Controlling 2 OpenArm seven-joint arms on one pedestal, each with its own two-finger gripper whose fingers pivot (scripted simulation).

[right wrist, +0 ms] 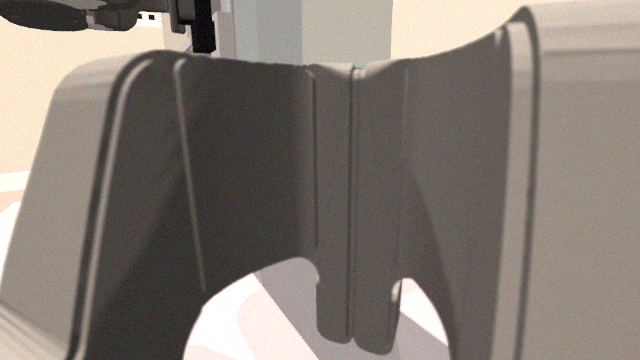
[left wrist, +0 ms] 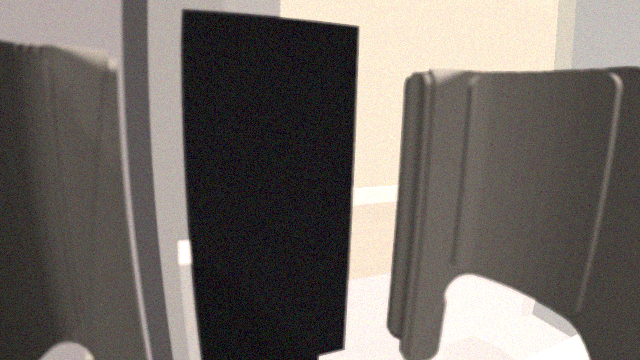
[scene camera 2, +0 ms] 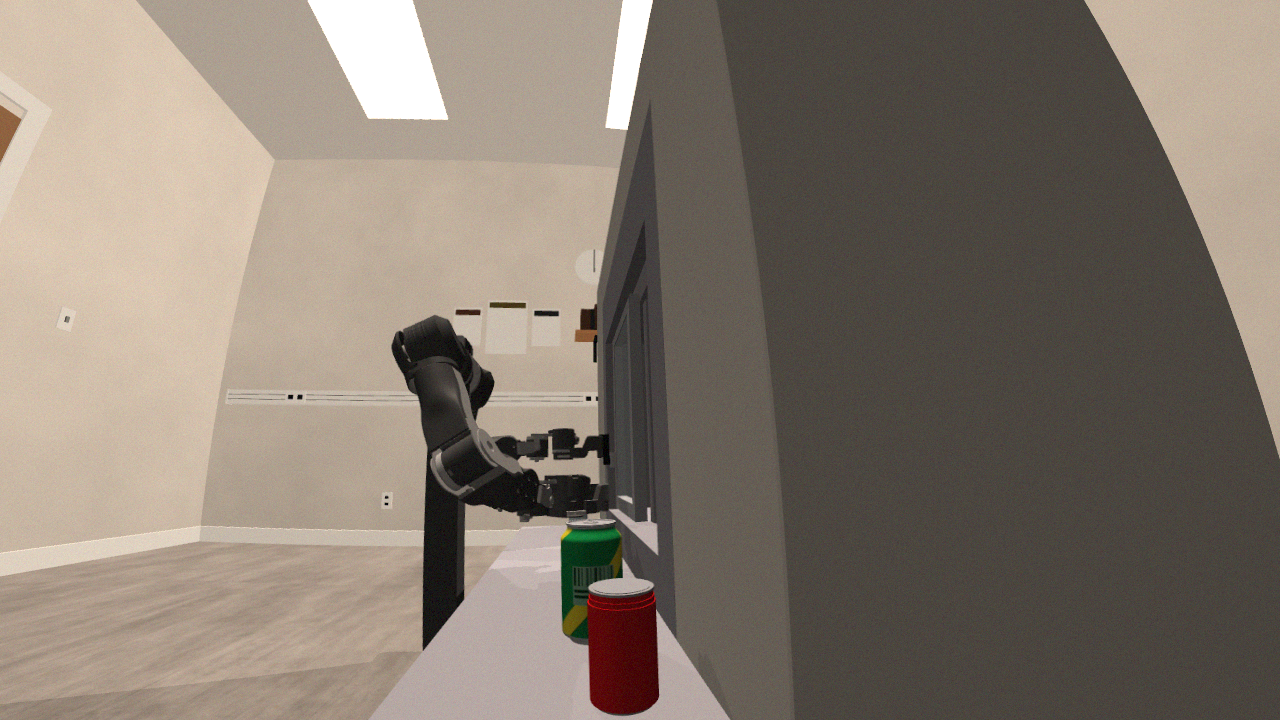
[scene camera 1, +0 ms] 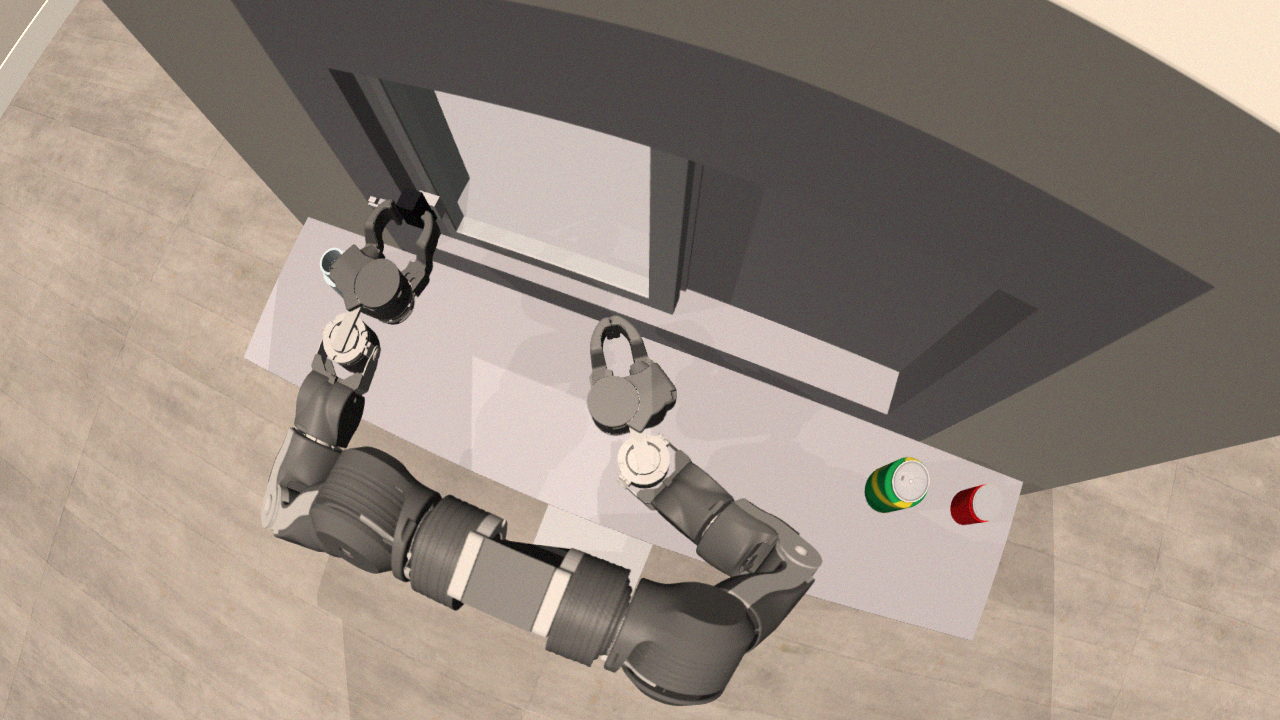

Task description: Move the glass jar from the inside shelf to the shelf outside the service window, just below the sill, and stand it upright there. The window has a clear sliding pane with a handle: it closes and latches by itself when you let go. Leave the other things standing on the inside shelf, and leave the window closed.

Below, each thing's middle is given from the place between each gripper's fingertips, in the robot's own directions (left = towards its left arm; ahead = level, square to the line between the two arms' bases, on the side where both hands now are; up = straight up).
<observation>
My left hand is 4 cm to the right of the black handle (scene camera 1: 412, 204), 2 cm short of it and 1 cm above it. Round my left hand: red can (scene camera 2: 622, 627) 81 cm to the right, 19 cm below, 5 cm behind.
Right now my right hand (scene camera 1: 610, 323) is 300 mm to the right of the black handle, 100 mm below it and 30 mm short of it. Also, from my right hand: red can (550 mm to the right, 80 mm below, 30 mm behind).
</observation>
